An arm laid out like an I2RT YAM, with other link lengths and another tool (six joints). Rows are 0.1 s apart.
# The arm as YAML. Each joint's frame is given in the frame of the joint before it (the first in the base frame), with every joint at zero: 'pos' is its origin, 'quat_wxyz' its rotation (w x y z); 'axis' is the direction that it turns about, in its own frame. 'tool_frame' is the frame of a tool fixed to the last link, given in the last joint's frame.
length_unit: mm
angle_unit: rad
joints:
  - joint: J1
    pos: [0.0, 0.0, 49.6]
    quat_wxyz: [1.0, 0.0, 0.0, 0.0]
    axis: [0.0, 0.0, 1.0]
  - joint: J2
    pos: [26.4, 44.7, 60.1]
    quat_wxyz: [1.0, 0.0, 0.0, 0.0]
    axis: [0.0, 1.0, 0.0]
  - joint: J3
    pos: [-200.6, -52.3, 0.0]
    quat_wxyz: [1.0, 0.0, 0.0, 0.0]
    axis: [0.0, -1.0, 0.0]
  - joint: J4
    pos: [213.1, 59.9, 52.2]
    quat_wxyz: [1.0, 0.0, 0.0, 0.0]
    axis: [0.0, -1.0, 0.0]
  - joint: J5
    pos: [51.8, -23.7, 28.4]
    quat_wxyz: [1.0, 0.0, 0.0, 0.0]
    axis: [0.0, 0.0, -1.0]
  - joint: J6
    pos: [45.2, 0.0, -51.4]
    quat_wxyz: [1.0, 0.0, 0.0, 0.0]
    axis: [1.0, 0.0, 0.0]
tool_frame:
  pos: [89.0, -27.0, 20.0]
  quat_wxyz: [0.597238, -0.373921, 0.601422, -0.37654]
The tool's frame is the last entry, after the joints.
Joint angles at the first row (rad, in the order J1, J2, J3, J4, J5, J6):
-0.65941, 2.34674, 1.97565, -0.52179, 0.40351, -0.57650
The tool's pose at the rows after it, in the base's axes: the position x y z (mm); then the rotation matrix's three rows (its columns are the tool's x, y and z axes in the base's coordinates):
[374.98, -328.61, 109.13], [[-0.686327, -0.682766, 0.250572], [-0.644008, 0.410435, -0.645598], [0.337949, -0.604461, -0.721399]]
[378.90, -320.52, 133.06], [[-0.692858, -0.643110, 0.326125], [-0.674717, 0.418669, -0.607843], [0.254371, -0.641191, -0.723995]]
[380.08, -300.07, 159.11], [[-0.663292, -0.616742, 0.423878], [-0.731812, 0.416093, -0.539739], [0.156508, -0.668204, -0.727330]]
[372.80, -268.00, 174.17], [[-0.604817, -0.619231, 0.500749], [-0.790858, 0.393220, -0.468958], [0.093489, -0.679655, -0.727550]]
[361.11, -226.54, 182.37], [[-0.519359, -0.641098, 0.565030], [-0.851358, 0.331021, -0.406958], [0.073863, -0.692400, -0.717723]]
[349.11, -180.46, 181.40], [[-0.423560, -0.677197, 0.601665], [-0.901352, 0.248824, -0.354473], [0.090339, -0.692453, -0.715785]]
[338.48, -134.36, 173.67], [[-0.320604, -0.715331, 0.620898], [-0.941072, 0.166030, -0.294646], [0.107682, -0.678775, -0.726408]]
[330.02, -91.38, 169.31], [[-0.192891, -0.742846, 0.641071], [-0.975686, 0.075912, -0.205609], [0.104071, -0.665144, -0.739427]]
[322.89, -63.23, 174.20], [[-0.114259, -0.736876, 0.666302], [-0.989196, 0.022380, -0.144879], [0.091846, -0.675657, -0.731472]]
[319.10, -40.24, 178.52], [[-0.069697, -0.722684, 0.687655], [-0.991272, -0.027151, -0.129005], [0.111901, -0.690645, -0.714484]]
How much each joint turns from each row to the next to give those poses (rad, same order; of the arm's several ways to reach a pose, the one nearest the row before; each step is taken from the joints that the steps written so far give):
0.00028, -0.02758, 0.01658, -0.03442, -0.04550, 0.02427
-0.00024, -0.05658, 0.01863, -0.04714, -0.08052, 0.03456
0.00649, -0.10799, -0.04502, -0.03867, -0.11237, 0.02087
0.01969, -0.16269, -0.16384, 0.01326, -0.09025, -0.00482
0.04124, -0.19304, -0.21982, 0.04407, -0.05939, -0.03355
0.07318, -0.17287, -0.20211, 0.03198, -0.01289, -0.03684
0.09540, -0.13431, -0.15951, 0.00966, 0.00405, -0.02303
0.09113, -0.10018, -0.09658, -0.02296, -0.02825, -0.02841
0.06523, -0.07809, -0.04673, -0.02021, -0.02133, -0.00246
0.08328, -0.05184, -0.03489, 0.00843, 0.03725, 0.01446

